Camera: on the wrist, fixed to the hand. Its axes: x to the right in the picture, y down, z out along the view.
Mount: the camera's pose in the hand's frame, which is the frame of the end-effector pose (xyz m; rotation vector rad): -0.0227 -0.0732 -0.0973 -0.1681 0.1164 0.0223
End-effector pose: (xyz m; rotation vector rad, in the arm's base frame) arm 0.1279 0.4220 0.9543 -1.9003 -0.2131 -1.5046
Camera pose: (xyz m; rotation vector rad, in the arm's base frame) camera 0.0054 0.4243 0.9724 -1.9294 -0.0126 -1.6567
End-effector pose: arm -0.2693 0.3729 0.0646 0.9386 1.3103 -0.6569
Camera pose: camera -0.3842 0.4185 0.0725 0.8629 1.4328 -0.4724
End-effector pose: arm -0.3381 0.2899 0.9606 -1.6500 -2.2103 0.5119
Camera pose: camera -0.3479 0.2572 1.0797 -1.7417 -2.2033 0.2340
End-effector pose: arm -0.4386 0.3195 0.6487 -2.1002 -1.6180 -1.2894
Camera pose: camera -0.5518 0.2724 0.6661 -2.0848 -1.4816 -1.5586
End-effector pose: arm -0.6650 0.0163 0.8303 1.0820 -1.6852 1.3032
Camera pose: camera -0.5834 0.1057 0.8567 0.8754 -1.6903 1.1912
